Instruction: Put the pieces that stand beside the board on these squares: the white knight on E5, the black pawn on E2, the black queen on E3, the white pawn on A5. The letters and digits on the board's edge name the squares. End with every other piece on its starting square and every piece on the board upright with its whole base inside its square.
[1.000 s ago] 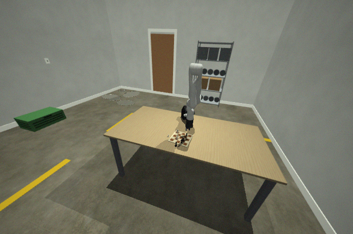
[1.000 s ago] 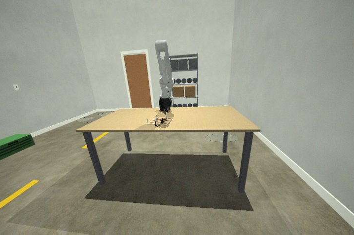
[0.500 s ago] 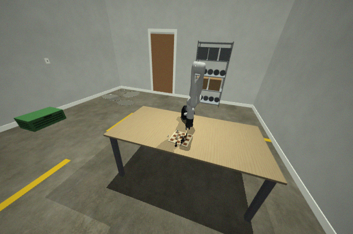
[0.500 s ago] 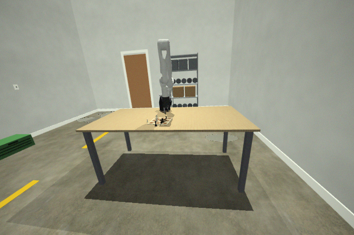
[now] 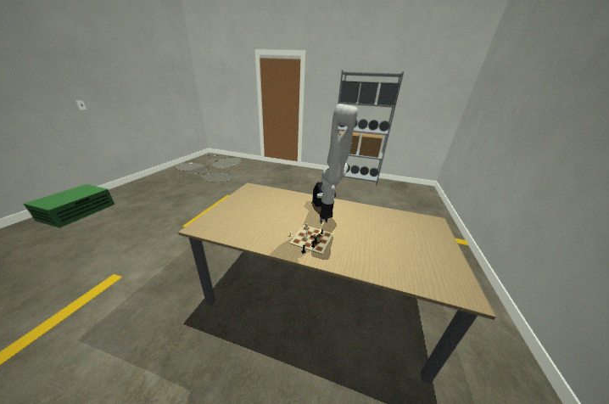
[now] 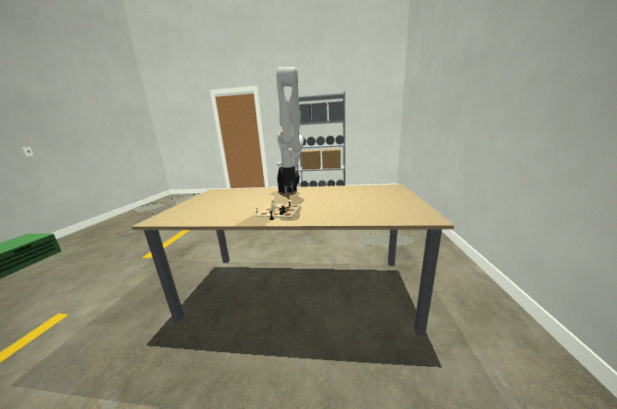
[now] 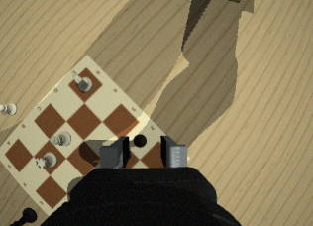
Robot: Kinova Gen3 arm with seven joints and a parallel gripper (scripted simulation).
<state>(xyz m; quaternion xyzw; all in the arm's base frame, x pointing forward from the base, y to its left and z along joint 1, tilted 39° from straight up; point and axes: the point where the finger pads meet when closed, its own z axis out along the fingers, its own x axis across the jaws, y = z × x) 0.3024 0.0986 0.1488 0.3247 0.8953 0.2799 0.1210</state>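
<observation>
The black queen lies 22 cm ahead of my hand and 8 cm below it. Round my hand: black pawn 9 cm below; chessboard 11 cm below, 9 cm ahead, 3 cm to the right; white pawn 15 cm to the right, 15 cm ahead, 10 cm below.
</observation>
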